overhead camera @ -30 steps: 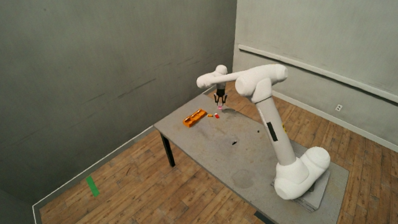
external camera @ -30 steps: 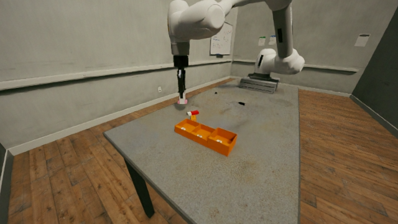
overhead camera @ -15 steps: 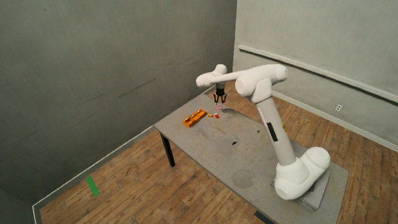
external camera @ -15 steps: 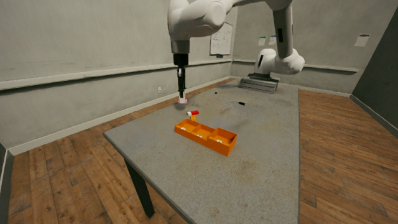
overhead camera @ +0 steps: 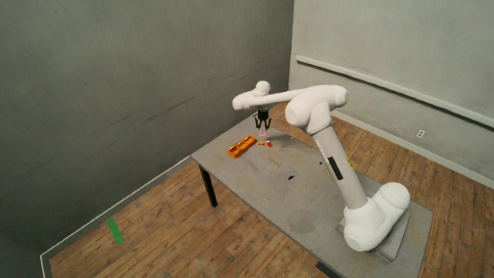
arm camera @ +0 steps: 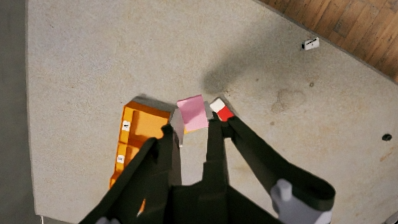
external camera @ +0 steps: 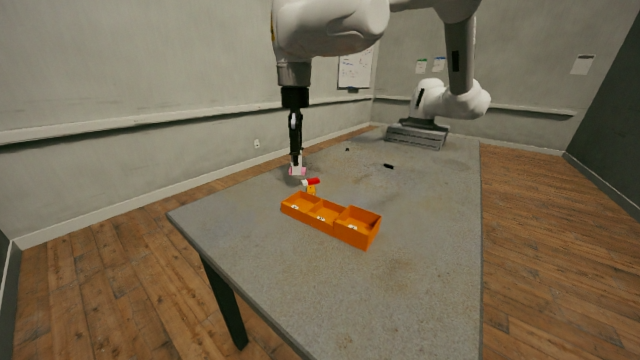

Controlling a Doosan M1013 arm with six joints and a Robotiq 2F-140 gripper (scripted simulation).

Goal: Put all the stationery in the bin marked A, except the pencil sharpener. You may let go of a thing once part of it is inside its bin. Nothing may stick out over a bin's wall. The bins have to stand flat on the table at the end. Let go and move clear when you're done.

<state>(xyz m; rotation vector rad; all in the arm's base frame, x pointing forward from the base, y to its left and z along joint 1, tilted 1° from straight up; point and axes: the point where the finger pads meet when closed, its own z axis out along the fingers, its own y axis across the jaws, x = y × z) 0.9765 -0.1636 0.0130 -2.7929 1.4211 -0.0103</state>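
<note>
Right now my hand is 90 mm above the small red object and 60 mm past it. The rest, counted from my hand: pink eraser 30 mm below; then bin 170 mm to the left, 80 mm below, 70 mm ahead; then small orange-yellow block 90 mm below, 50 mm to the left.
</note>
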